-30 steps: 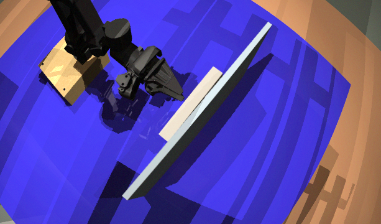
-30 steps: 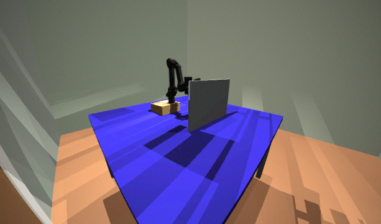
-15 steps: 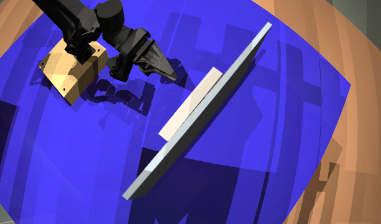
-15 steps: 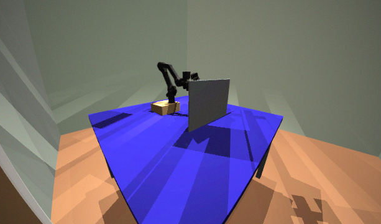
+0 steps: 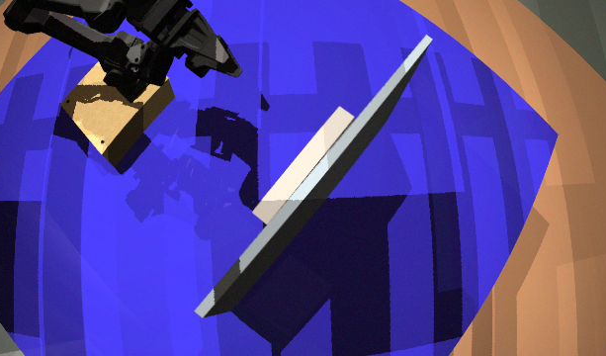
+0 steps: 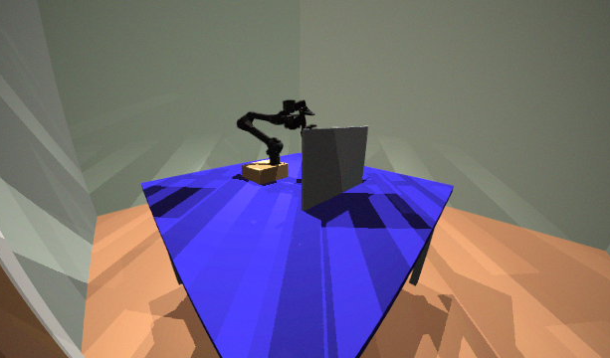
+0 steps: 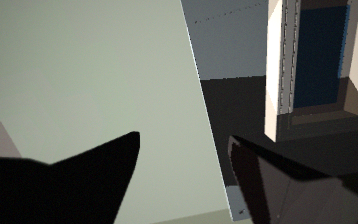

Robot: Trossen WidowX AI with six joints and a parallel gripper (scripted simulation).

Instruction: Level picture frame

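Now: the picture frame 17 cm below my gripper tip, 13 cm ahead of it and 1 cm to the left of it. The rest, counted from my gripper tip: grey wall panel: 18 cm below, 14 cm ahead, 1 cm to the left.
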